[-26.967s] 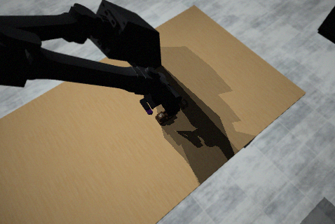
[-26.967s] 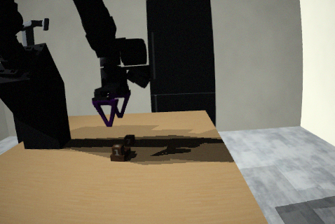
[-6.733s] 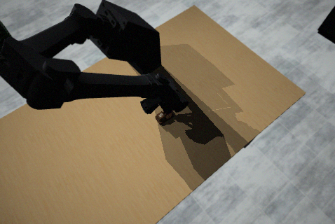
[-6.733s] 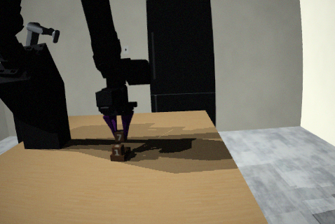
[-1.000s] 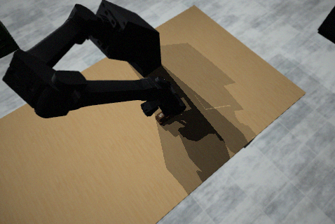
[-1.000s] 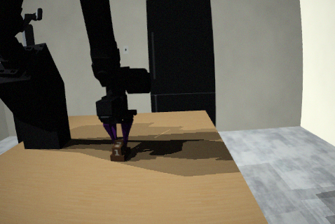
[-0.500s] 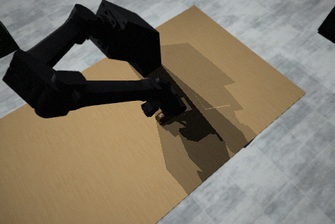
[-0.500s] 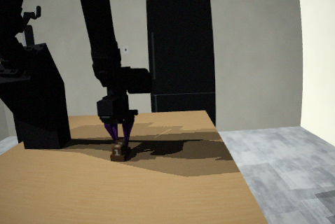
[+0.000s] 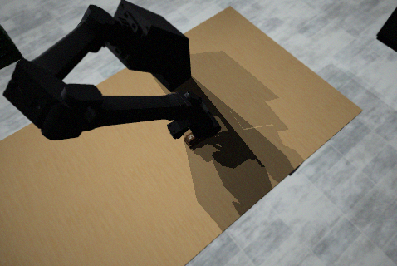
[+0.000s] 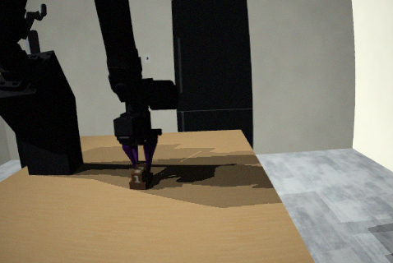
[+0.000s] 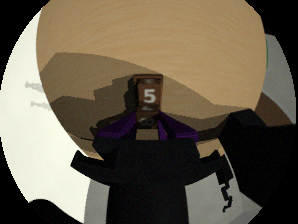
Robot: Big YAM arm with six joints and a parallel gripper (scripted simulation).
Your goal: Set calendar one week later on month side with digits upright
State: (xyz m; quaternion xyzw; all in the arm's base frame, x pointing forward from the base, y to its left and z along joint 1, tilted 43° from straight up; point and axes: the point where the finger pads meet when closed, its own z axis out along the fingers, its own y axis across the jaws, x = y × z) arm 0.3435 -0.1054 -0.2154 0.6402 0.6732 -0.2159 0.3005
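My hand is 20 mm to the left of the brown tray and 30 mm above it.
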